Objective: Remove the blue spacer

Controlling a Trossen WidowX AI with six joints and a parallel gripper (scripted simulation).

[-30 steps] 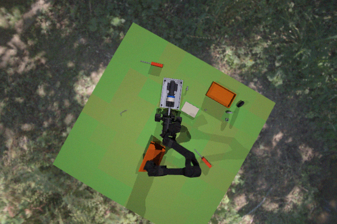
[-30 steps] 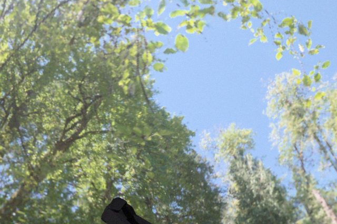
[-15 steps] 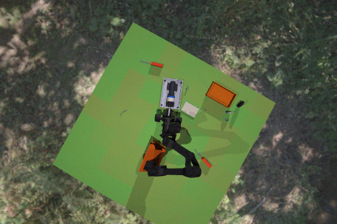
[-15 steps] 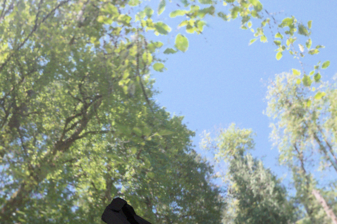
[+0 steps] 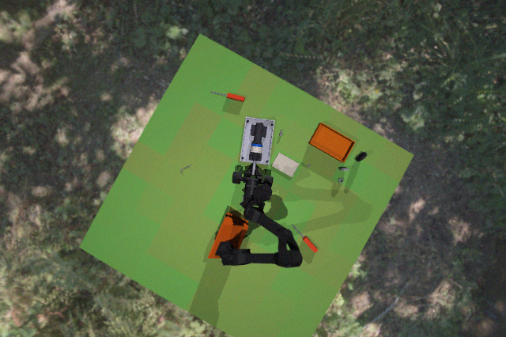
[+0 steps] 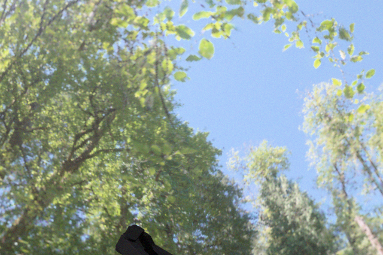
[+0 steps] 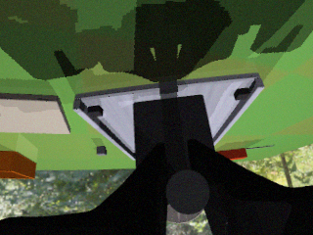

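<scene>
Now: gripper tip 50 mm short of the grey shaft, 10 mm to the right of it and 20 mm below it. Also, from my gripper tip: beige plate: 70 mm ahead, 140 mm to the right, 50 mm below; then orange tray: 270 mm ahead, 310 mm to the right, 50 mm below; then blue spacer: 100 mm ahead, 30 mm to the left, 20 mm above.
</scene>
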